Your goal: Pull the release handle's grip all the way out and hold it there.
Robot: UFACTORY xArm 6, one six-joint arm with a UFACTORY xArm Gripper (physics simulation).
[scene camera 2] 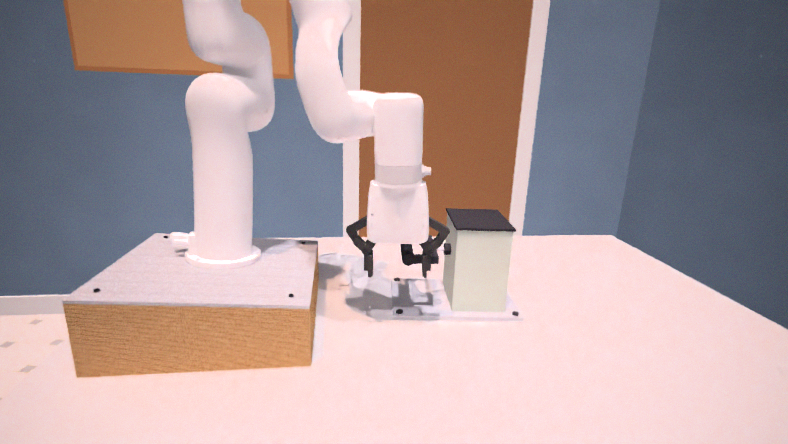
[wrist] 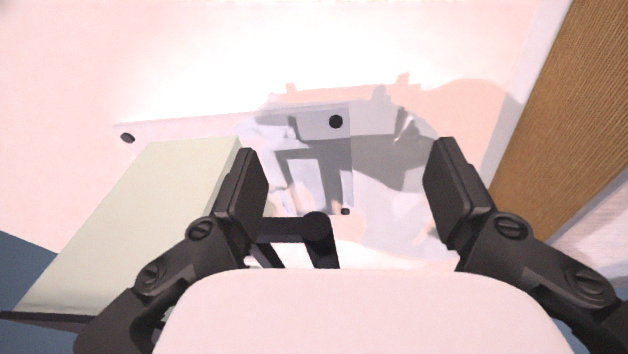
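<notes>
The release handle's black grip bar stands out in front of a pale green box with a dark top. A gap shows between the handle frame and the box. My gripper is open and empty, pointing down at the handle. The grip bar lies between the spread fingers, nearer the box-side finger. That finger overlaps the handle's side arm in both views and hides part of it. Whether it touches the handle I cannot tell.
The box stands on a light base plate with dark bolts at its corners. The wood-sided robot pedestal is on the side of the gripper away from the box. A blue wall and a brown door are behind.
</notes>
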